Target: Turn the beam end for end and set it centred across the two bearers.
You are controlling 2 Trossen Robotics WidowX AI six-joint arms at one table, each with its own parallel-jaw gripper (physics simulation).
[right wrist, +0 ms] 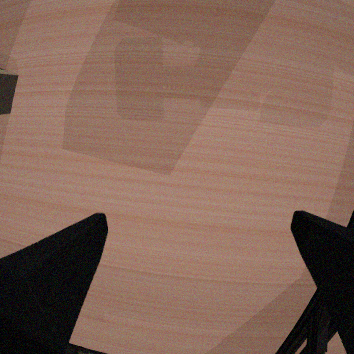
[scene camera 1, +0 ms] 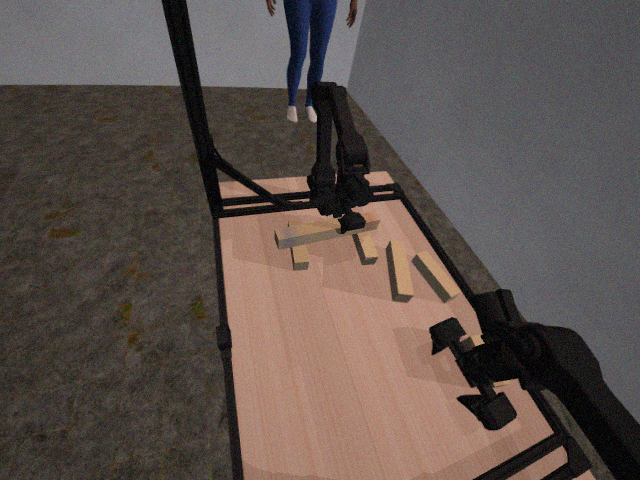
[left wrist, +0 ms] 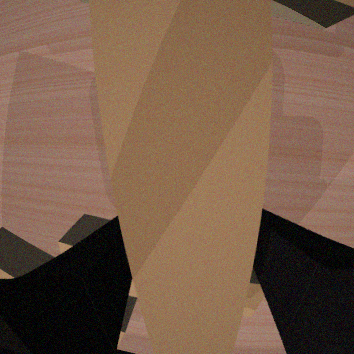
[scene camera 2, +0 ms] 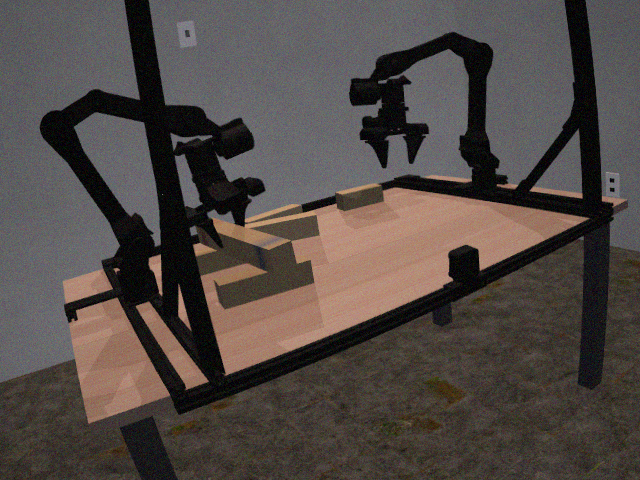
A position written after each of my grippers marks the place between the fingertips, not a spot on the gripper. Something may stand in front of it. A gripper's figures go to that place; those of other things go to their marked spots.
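My right gripper [scene camera 2: 398,166] is 1.31 m from the lens. As for my left gripper [scene camera 2: 232,242], it is 1.04 m from the lens.
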